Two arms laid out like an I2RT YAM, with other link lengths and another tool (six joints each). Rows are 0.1 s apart.
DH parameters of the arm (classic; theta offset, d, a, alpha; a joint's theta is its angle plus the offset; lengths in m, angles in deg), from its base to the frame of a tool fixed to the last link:
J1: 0 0.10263 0.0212 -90
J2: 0 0 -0.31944 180
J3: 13.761 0 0.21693 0
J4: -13.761 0.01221 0.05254 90
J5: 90 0.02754 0 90
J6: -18.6 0.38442 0.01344 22
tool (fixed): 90 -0.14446 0 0
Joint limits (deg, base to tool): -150..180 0..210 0..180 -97..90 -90..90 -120..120
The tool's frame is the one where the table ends.
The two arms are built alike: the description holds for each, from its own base.
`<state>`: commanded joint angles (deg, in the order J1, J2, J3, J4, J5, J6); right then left.
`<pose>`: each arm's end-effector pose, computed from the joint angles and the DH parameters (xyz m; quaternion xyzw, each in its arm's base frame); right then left.
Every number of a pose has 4 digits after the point. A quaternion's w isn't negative.
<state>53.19 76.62 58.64 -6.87 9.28 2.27 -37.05 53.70 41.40 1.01 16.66 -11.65</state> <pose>0.3038 0.2719 0.2047 -0.4149 0.6005 0.1876 0.6573 0.1757 -0.2845 0.2443 0.0504 0.6565 -0.4590 0.5965</pose>
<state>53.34 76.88 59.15 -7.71 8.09 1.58 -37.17 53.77 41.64 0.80 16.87 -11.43</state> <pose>0.3000 0.2760 0.2033 -0.4259 0.5978 0.1942 0.6508 0.1745 -0.2854 0.2449 0.0536 0.6562 -0.4602 0.5956</pose>
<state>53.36 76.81 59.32 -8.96 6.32 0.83 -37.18 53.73 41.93 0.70 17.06 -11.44</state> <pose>0.2931 0.2786 0.1996 -0.4393 0.5961 0.2036 0.6405 0.1739 -0.2859 0.2472 0.0544 0.6546 -0.4621 0.5958</pose>
